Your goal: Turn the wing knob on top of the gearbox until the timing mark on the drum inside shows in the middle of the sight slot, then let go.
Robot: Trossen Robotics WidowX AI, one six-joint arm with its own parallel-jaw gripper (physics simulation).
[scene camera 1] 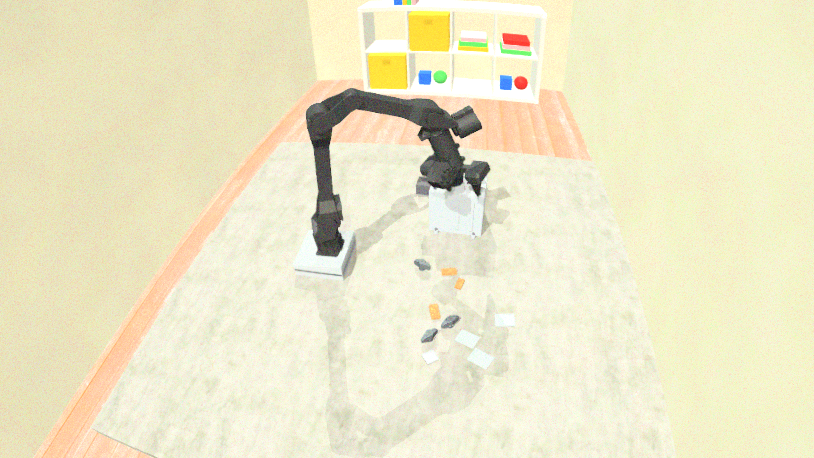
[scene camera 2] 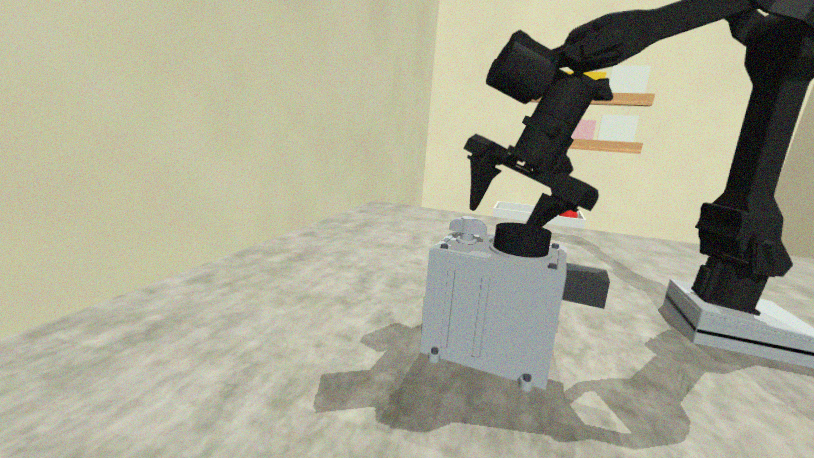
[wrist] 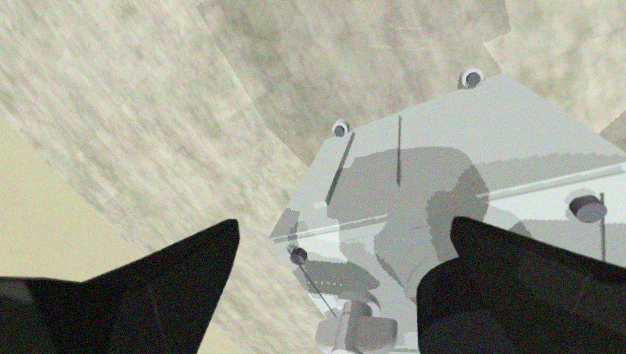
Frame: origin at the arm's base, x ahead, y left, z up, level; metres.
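Seen in the pictures: gripper, fingertip midpoint: [scene camera 1: 464, 193] [scene camera 2: 495, 224] [wrist: 344, 228]; arm's base, origin of the base link: [scene camera 1: 330, 247] [scene camera 2: 722, 300].
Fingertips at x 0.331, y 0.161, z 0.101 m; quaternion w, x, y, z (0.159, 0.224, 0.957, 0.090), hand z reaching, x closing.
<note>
Pixels of each thing's middle, then the offset from my fingertips to it. "pt": a spot on its surface instead.
- pale grey gearbox, body centre: [wrist: 467, 225] [scene camera 2: 514, 289] [scene camera 1: 451, 195] dz -0.063, dx -0.042, dy +0.068 m
- round black cap, surface spot: [wrist: 435, 300] pt dz +0.007, dx -0.024, dy +0.041 m
- dark block, surface spot: [scene camera 2: 586, 285] pt dz -0.032, dx -0.117, dy +0.092 m
The pale grey gearbox [scene camera 1: 456, 213] [scene camera 2: 489, 313] [wrist: 435, 125] stands upright on the mat. Its pale wing knob [scene camera 2: 467, 227] [wrist: 372, 332] is on top, beside a round black cap [scene camera 2: 520, 240] [wrist: 435, 300]. My gripper [scene camera 2: 502, 218] [wrist: 344, 228] is wide open and empty above the gearbox top. In the second scene view one fingertip is just above the knob in the picture, the other at the black cap's rim. In the wrist view the knob shows low between the fingers. The sight slot, drum and timing mark cannot be made out.
A dark block [scene camera 1: 422, 186] [scene camera 2: 586, 285] sticks out from the gearbox side. Dark pieces [scene camera 1: 450, 321], orange pieces [scene camera 1: 434, 311] and pale squares [scene camera 1: 481, 358] lie on the mat. A white tray [scene camera 2: 509, 211] stands behind the gearbox. The arm's base [scene camera 1: 321, 262] [scene camera 2: 740, 333] stands to one side.
</note>
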